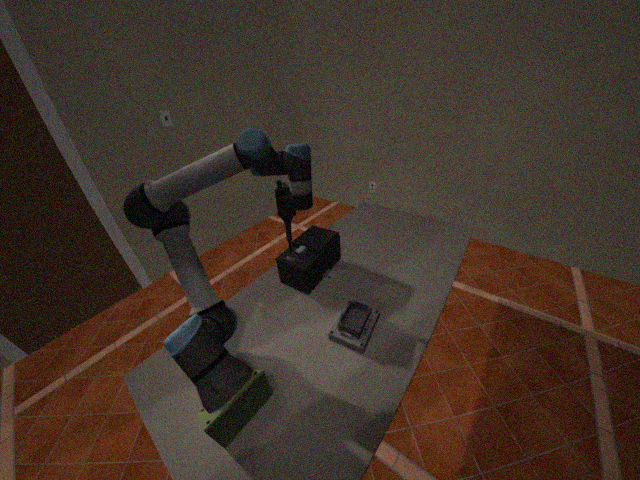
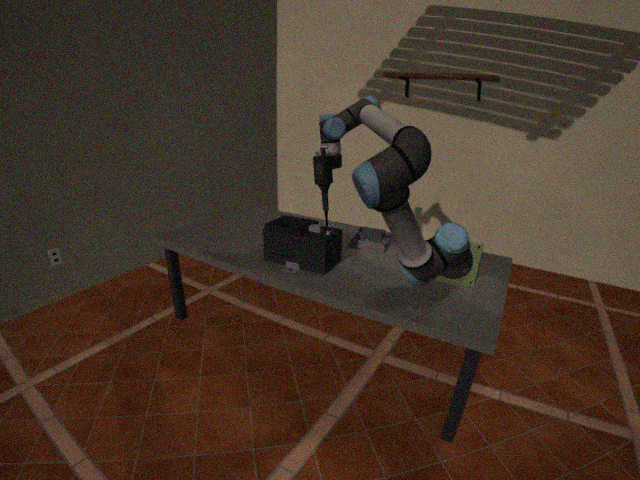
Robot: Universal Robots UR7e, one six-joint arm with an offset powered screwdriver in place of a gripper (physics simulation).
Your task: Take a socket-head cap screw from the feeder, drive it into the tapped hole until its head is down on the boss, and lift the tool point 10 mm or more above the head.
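Observation:
The feeder, a black box (image 1: 294, 272) (image 2: 294, 249), stands on the table and has small light parts on its top. My screwdriver (image 1: 290, 246) (image 2: 326, 225) hangs upright with its thin tip at the near end of the feeder's top. The tip looks to be at or just above that surface; a small gap cannot be told. Whether a screw is on the tip is too small and dark to see. A grey workpiece (image 1: 355, 319) (image 2: 371, 240) with a raised middle lies flat on the table, apart from the feeder. Its boss and tapped hole cannot be made out.
The grey table (image 1: 289, 330) (image 2: 361, 294) carries everything. The arm's base stands on a green mount (image 1: 240, 410) (image 2: 475, 266) at one end of the table, and the arm arches over to the feeder. A wall (image 1: 465, 103) (image 2: 155, 103) rises beyond the table's far end.

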